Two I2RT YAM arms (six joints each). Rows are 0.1 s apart.
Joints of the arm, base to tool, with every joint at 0 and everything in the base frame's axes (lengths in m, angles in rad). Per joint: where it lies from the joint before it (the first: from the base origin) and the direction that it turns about. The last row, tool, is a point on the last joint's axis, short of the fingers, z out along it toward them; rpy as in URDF.
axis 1: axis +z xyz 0 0 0.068
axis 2: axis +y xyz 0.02 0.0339 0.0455
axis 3: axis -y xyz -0.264 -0.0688 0
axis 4: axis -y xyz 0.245 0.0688 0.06
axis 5: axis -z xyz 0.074 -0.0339 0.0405
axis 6: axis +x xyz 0.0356 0 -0.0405
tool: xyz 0 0 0 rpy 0 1.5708 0
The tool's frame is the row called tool.
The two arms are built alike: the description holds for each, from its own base.
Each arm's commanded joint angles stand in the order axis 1, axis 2, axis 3, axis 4, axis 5, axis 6.
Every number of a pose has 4 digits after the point. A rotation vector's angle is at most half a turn.
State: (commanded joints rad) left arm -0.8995 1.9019 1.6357 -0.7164 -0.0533 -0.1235; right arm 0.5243 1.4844 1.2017 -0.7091 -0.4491 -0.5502
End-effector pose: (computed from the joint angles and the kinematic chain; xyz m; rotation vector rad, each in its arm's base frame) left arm 0.2620 -0.3267 0.2655 0.9585 2.4004 -0.3231; right arm 0.2583 0.1672 0.2770 -1.4278 2.0639 0.5622
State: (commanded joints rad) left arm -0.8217 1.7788 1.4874 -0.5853 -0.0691 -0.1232; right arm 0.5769 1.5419 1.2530 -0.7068 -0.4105 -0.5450
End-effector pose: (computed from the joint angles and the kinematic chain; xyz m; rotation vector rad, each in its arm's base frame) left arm 0.2718 -0.2887 0.2747 0.8173 2.3345 -0.3310; right arm 0.2624 0.1877 0.2756 -1.4745 2.0547 0.5373
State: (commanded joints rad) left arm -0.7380 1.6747 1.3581 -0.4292 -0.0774 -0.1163; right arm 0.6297 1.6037 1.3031 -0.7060 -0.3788 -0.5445
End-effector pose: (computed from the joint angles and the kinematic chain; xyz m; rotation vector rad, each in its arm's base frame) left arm 0.2825 -0.2532 0.2825 0.6775 2.2384 -0.3415; right arm 0.2652 0.2095 0.2716 -1.5293 2.0429 0.5195
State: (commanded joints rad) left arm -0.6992 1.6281 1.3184 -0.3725 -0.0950 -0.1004; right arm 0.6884 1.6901 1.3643 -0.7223 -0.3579 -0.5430
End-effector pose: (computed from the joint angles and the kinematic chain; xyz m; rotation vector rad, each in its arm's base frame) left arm 0.2867 -0.2366 0.2905 0.6201 2.1830 -0.3210; right arm 0.2673 0.2360 0.2610 -1.6044 2.0501 0.5196
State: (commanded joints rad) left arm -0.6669 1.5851 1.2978 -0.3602 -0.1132 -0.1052; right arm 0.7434 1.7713 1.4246 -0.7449 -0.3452 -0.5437
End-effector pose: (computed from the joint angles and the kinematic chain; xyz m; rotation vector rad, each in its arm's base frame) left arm 0.2877 -0.2214 0.2996 0.5575 2.1593 -0.3006; right arm 0.2664 0.2613 0.2500 -1.6819 2.0541 0.5247
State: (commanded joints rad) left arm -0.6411 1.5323 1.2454 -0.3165 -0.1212 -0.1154; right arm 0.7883 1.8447 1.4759 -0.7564 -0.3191 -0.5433
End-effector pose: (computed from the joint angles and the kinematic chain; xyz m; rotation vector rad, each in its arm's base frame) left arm 0.2845 -0.2070 0.3035 0.5002 2.1268 -0.3005; right arm 0.2657 0.2830 0.2380 -1.7420 2.0588 0.5051
